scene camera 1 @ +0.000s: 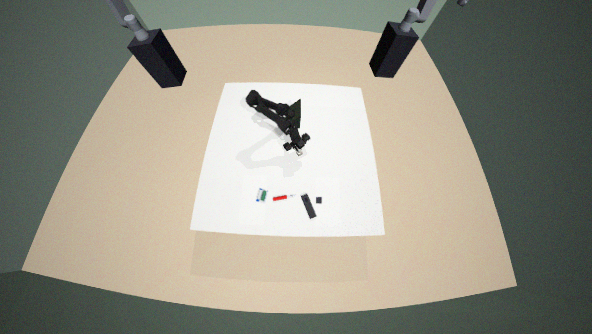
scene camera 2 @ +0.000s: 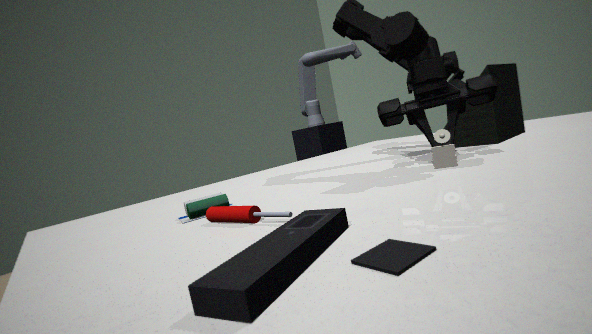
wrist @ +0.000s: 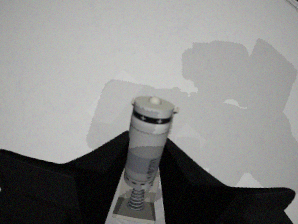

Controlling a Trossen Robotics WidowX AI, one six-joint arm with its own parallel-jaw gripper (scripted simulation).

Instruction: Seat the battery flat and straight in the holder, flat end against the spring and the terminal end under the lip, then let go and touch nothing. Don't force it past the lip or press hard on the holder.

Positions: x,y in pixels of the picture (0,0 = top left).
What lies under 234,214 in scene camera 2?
A red-handled screwdriver.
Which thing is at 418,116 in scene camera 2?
The gripper.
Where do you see a long black box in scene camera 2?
243,287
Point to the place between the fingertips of the gripper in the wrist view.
145,139
